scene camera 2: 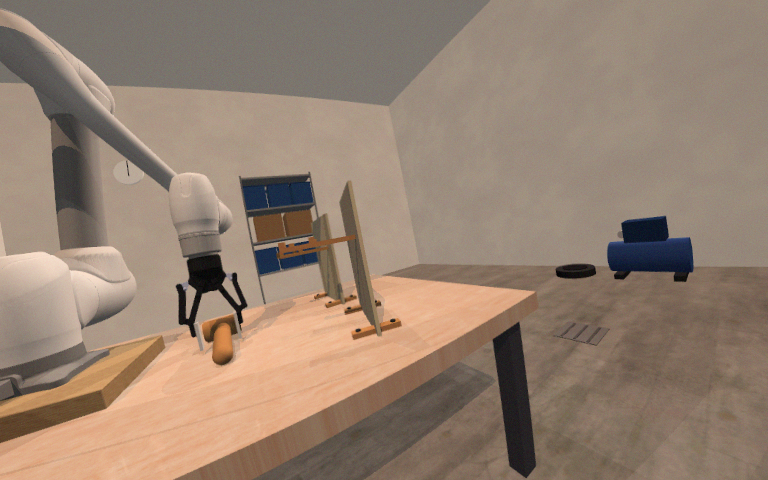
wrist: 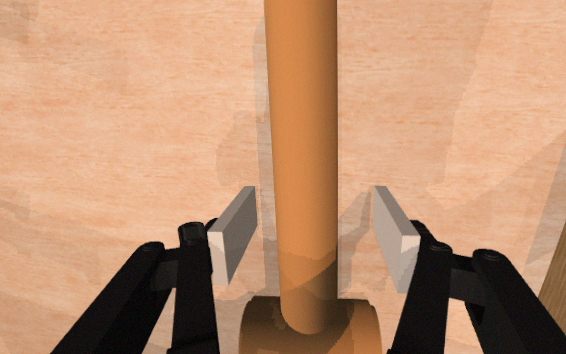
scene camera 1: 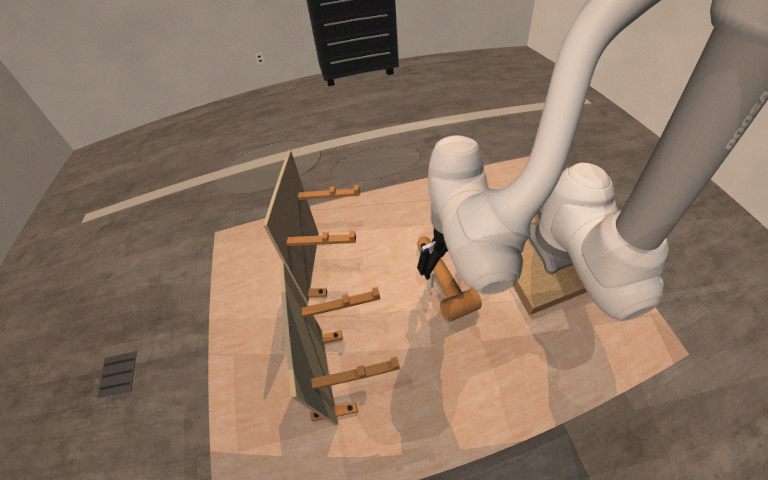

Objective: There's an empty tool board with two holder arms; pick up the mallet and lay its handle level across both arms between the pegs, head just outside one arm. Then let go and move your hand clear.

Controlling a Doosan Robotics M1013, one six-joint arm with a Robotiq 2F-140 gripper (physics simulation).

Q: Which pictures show the gripper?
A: Scene camera 2, the wrist view and scene camera 1: all of them.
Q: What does the wooden mallet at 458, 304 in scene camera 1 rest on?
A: The table.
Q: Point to a wooden mallet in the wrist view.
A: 302, 50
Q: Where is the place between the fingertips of the gripper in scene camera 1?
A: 444, 277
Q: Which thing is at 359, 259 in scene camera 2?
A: A tool board.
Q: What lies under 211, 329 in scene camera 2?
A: A wooden mallet.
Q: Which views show the wooden mallet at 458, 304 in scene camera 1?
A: Scene camera 2, the wrist view and scene camera 1: all of them.
